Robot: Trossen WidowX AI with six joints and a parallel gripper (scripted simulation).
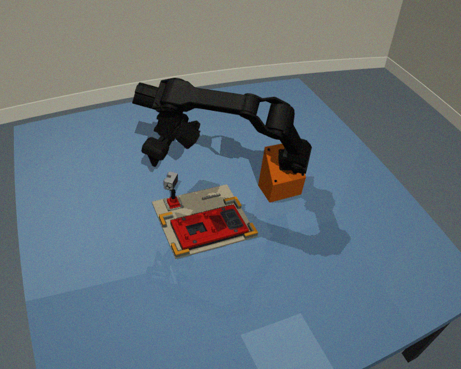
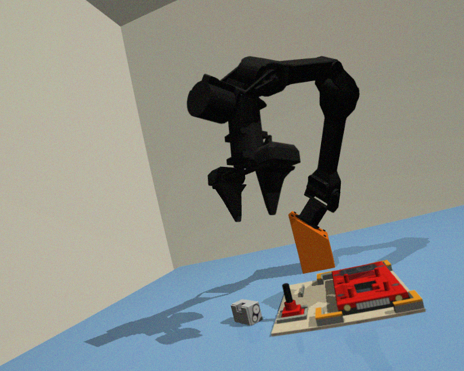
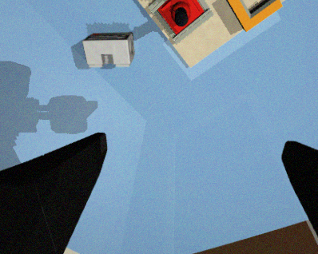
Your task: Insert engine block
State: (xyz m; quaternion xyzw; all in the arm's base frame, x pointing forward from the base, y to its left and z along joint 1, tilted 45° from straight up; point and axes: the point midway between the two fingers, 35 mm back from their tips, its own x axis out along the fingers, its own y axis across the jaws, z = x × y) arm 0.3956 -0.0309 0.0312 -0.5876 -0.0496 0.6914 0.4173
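My gripper tip is now 40 mm past the grey engine block, 80 mm to the left of it and 160 mm above it. Round my gripper tip: grey base plate 100 mm behind, 100 mm to the left, 170 mm below.
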